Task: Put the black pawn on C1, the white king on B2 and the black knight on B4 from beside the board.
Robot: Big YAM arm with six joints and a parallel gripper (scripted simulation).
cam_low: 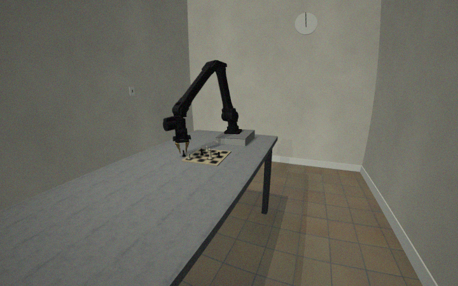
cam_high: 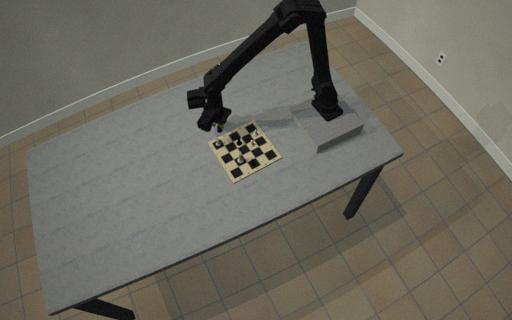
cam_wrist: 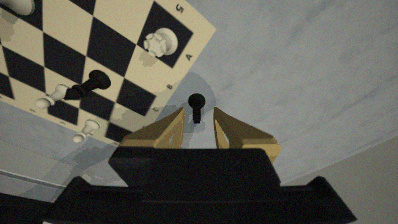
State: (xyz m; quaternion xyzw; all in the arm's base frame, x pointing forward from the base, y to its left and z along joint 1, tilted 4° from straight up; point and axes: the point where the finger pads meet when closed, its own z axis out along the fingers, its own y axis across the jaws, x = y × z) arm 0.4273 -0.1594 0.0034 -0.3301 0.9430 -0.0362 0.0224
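The black chess piece is 110 mm to the left of my hand and 40 mm behind it. From my hand the other things lie so: chessboard (140 mm to the left, 40 mm behind, 30 mm below); then white king (180 mm to the left, 10 mm behind, 10 mm above); then black pawn (220 mm to the left, 40 mm behind, 10 mm below).
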